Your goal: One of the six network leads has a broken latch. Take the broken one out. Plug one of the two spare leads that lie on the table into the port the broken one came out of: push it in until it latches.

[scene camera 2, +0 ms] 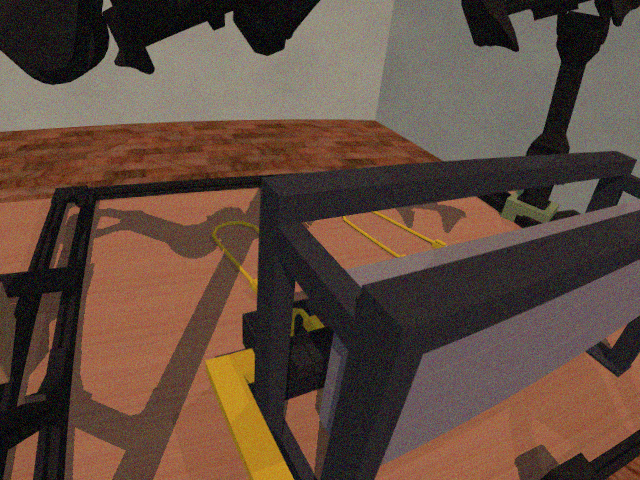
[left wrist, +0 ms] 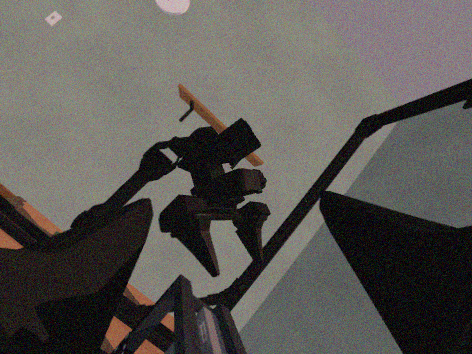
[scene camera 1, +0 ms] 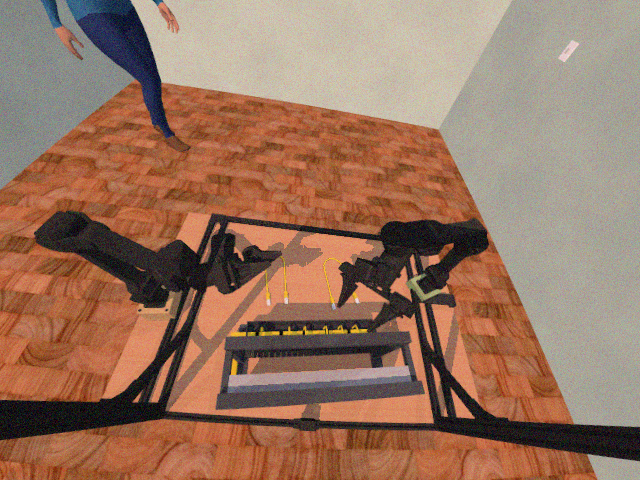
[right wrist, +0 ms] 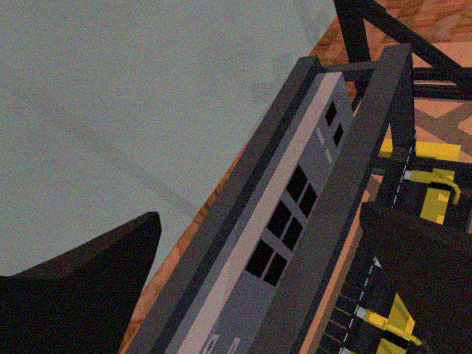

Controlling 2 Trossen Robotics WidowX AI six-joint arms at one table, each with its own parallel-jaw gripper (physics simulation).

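Places are measured from the left arm's base along level axes (x ahead, y left, z up), in centimetres.
Pixels of known places: left gripper, between the fingertips: (left wrist: 237,203) (scene camera 1: 276,257); right gripper, between the fingertips: (scene camera 2: 565,34) (left wrist: 240,269) (scene camera 1: 352,319) (right wrist: 259,216); left arm's base, origin of its link: (scene camera 1: 157,298); right arm's base, origin of its link: (scene camera 2: 533,201) (scene camera 1: 425,285).
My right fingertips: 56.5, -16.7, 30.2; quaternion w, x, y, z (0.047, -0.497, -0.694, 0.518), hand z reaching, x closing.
Ahead of a thing's pixels: the offset from my right fingertips to its top centre, as dx, dy, dz. "pt": to the spot under its first point.
Two yellow spare leads lie on the table behind the rack: the left one @(pt -13.8, +27.4, -37.7) (scene camera 1: 285,279) (scene camera 2: 232,257) and the right one @(pt +2.8, +32.5, -37.6) (scene camera 1: 325,268) (scene camera 2: 372,236), both bent into loops with their clear plugs toward the rack. The network leads (scene camera 1: 310,331) (right wrist: 377,320) sit in a row at the dark unit behind the rack; which latch is broken cannot be told. My left gripper (scene camera 1: 258,262) is open and empty, above the left spare lead's bend. My right gripper (scene camera 1: 354,318) (right wrist: 259,216) is open and empty, above the right part of the row.
A dark grey rack @(-4.6, -3.0, -11.8) (scene camera 1: 317,342) (scene camera 2: 273,232) (right wrist: 332,220) with a pale panel stands at the front of the table. A yellow bar @(pt -30.2, -0.8, -34.0) (scene camera 2: 242,408) is at its left end. Black frame beams (scene camera 1: 299,227) surround the work area. A person (scene camera 1: 149,77) stands at the back left.
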